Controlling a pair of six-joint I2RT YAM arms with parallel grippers.
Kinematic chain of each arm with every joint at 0, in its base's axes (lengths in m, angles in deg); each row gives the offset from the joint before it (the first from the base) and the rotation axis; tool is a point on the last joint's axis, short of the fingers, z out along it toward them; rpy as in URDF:
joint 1: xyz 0 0 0.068 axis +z
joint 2: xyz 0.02 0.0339 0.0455 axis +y
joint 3: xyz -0.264 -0.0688 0 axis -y
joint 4: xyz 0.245 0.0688 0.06 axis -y
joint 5: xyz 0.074 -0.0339 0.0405 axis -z
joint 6: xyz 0.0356 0 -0.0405 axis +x
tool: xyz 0 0 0 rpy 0 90 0
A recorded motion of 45 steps. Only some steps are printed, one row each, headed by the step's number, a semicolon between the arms.
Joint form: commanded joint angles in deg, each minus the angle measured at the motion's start. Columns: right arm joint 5, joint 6, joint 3, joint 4, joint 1, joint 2; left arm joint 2, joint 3, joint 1, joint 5, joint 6, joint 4.
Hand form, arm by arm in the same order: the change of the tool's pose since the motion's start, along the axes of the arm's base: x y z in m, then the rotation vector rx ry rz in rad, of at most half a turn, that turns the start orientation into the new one. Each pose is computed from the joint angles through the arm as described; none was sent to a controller.
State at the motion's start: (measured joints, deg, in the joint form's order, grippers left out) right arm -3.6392 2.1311 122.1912 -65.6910 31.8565 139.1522; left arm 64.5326 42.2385 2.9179 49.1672 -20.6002 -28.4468
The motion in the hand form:
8: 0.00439 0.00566 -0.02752 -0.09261 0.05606 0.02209; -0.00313 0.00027 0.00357 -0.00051 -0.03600 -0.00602
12: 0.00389 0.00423 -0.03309 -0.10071 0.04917 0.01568; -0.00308 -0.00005 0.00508 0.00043 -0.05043 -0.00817
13: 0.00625 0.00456 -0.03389 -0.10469 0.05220 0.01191; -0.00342 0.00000 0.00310 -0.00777 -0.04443 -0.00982
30: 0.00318 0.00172 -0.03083 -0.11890 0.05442 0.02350; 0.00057 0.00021 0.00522 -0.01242 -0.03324 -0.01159
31: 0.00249 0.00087 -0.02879 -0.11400 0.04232 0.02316; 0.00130 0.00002 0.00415 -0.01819 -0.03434 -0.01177
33: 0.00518 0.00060 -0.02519 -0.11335 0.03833 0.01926; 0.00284 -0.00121 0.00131 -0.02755 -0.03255 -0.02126
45: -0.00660 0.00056 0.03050 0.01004 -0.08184 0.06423; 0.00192 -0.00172 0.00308 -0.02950 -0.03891 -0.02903
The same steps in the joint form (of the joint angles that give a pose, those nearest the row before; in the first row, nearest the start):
8: 2.72 -1.00 5.38 -4.71 0.49 6.25; -1.43 -0.41 0.16 0.43 0.46 0.69
12: 3.34 -0.75 3.53 -3.07 0.42 5.94; -1.69 -0.40 0.08 0.45 0.51 1.21
13: 3.46 -0.64 5.08 -3.95 0.32 6.87; -1.63 -0.81 0.14 0.90 0.25 1.52
30: 4.03 -1.38 3.69 -4.24 0.27 5.74; -0.47 0.42 0.17 1.16 0.18 0.85
31: 4.15 -1.43 2.53 -3.21 0.24 4.87; -0.31 0.15 0.13 1.39 -0.19 1.59
33: 4.25 -1.41 4.21 -4.21 0.05 5.34; 0.26 -0.25 -0.15 1.96 -0.41 2.61
45: 1.47 -3.39 -0.89 0.73 0.58 -4.27; -0.05 -0.07 -0.24 2.29 -0.12 2.26

